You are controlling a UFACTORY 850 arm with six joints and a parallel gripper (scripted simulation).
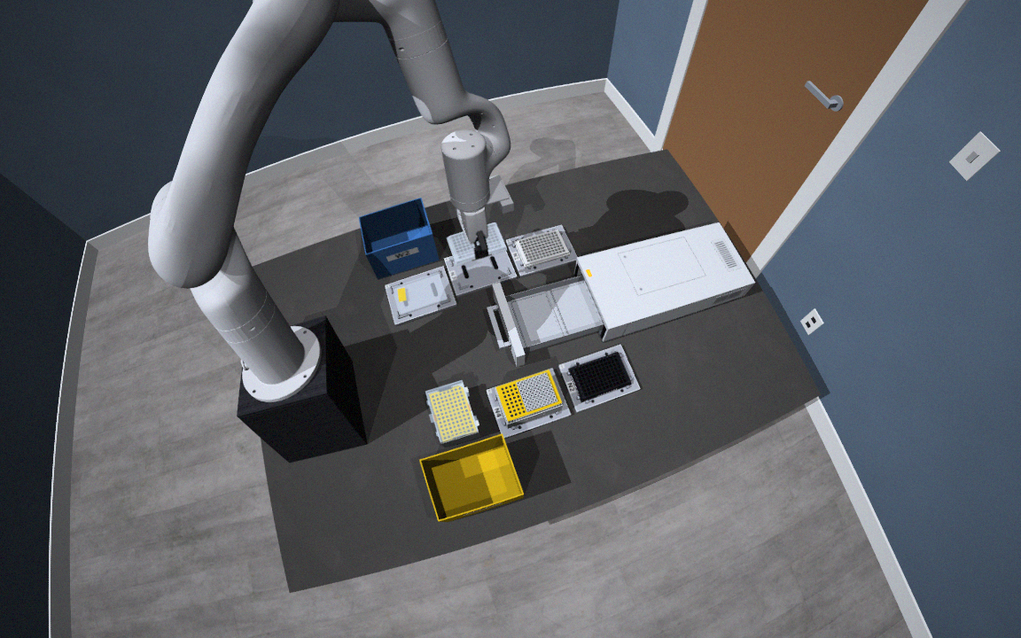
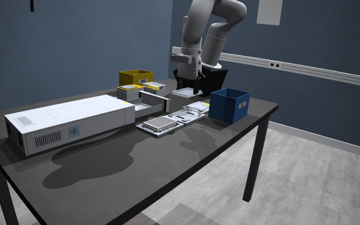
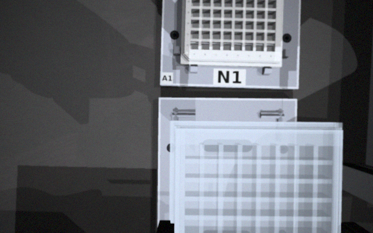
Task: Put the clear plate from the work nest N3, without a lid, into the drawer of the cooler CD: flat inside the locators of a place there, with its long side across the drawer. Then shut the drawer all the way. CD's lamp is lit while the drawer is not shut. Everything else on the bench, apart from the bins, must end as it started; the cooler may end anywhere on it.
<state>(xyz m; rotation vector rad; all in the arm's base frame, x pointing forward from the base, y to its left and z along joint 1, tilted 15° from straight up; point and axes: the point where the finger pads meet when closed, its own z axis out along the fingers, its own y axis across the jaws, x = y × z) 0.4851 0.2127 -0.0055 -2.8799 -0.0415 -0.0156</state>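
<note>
Right now my hand is 12 cm short of the drawer, 19 cm to the left of it and 10 cm above it. Round my hand: flat lid (17 cm behind, 3 cm to the right, 12 cm below); white well plate (17 cm ahead, 11 cm below); clear plate (1 cm below).
</note>
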